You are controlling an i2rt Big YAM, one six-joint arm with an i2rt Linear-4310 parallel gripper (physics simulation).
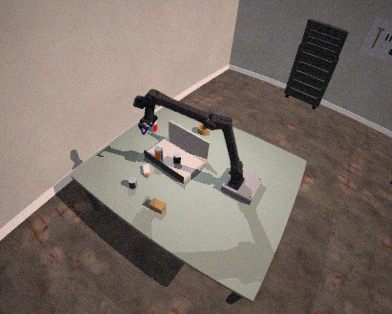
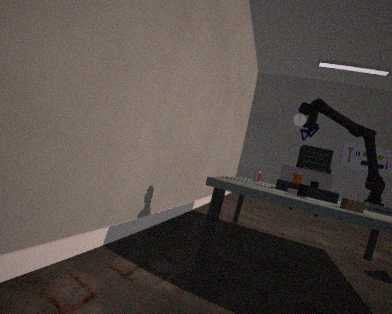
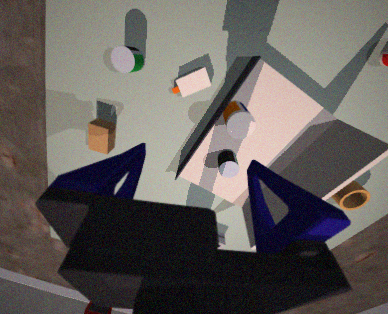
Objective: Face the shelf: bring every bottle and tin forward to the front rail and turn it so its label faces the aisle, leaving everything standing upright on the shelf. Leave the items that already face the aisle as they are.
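Places are measured from the arm's base along level axes (x ahead, y left, z up), in millimetres.
Pixels of known places: gripper, between the fingertips: (image 1: 146, 130) (image 2: 306, 138) (image 3: 199, 157); arm's base, origin of its link: (image 1: 235, 182) (image 2: 373, 203).
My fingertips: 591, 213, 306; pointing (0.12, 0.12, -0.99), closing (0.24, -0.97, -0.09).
Note:
For each thing: its top centre in the pictures, then the offset to it from my fingertips, as dx, dy, dz. Level surfaces: height alone.
- dark front rail, centre of its top: (image 3: 209, 130) (image 2: 307, 186) (image 1: 162, 162) -77, -52, -293
- bottle, centre of its top: (image 3: 240, 126) (image 1: 158, 148) (image 2: 299, 171) -10, -91, -213
- black tin, centre of its top: (image 3: 229, 169) (image 1: 177, 155) (image 2: 315, 181) -140, -144, -252
- table, height of its surface: dz -359
- green-and-black tin, centre of its top: (image 3: 122, 59) (image 1: 132, 180) -8, +201, -290
- white box with an orange tip, centre of its top: (image 3: 189, 84) (image 1: 146, 169) +0, +43, -332
- orange-brown block, centre of its top: (image 3: 98, 139) (image 2: 353, 200) (image 1: 157, 203) -256, +235, -310
- red-and-white item, centre of its top: (image 2: 258, 170) (image 1: 153, 121) +271, -366, -264
- orange cup, centre of its top: (image 3: 354, 200) (image 1: 203, 127) -88, -615, -310
The shelf (image 1: 187, 140) (image 3: 280, 100) is a low pale tray with a tall back panel and a dark front rail (image 1: 164, 167) (image 2: 325, 194) (image 3: 227, 97). A bottle (image 1: 158, 153) (image 2: 298, 178) (image 3: 239, 121) with a white top stands upright on it near the rail. Its orange side faces the rail, and some blue shows on its other side. A black tin (image 1: 177, 159) (image 2: 314, 185) (image 3: 228, 164) with a pale lid stands upright farther along the shelf; no label can be made out. My gripper (image 1: 144, 129) (image 2: 308, 134) (image 3: 199, 157) is open and empty, high above the table.
On the table (image 1: 210, 225) outside the shelf are a green-and-black tin (image 1: 132, 183) (image 3: 125, 59), a white box with an orange tip (image 1: 146, 170) (image 3: 194, 82), an orange-brown block (image 1: 158, 205) (image 3: 101, 137), a red-and-white item (image 1: 155, 126) (image 2: 259, 176) and an orange cup (image 1: 203, 130) (image 3: 351, 196) behind the back panel.

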